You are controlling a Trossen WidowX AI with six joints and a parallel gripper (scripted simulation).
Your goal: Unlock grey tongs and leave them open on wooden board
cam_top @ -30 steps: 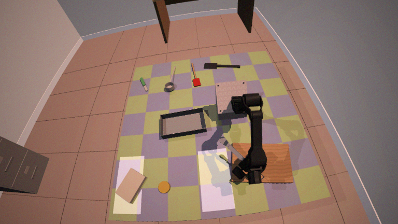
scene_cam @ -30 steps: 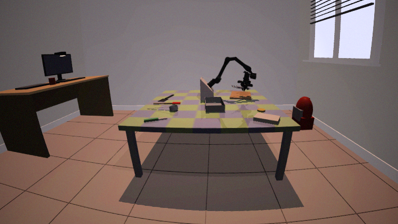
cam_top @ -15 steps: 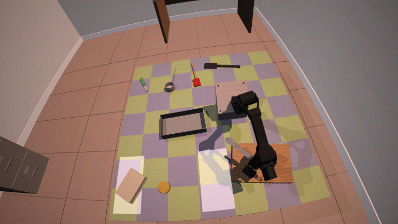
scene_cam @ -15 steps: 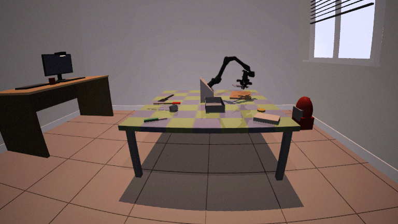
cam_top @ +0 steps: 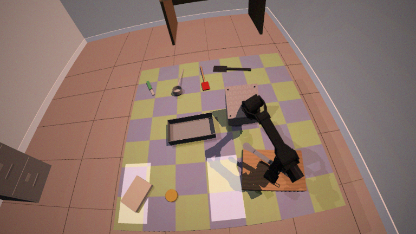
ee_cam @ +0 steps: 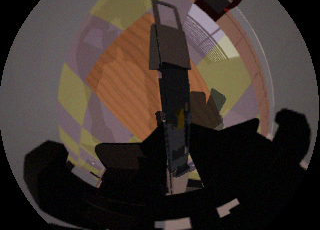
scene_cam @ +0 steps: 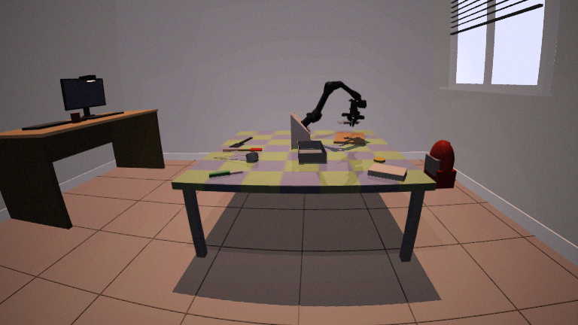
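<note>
Right now the wooden board is 10 cm below my gripper tip, 2 cm behind it and 1 cm to the right of it. Round my gripper tip: tan block: 78 cm ahead, 10 cm to the left, 9 cm below; then orange disc: 56 cm ahead, 11 cm to the left, 10 cm below; then roasting tin: 46 cm ahead, 31 cm to the right, 8 cm below.
</note>
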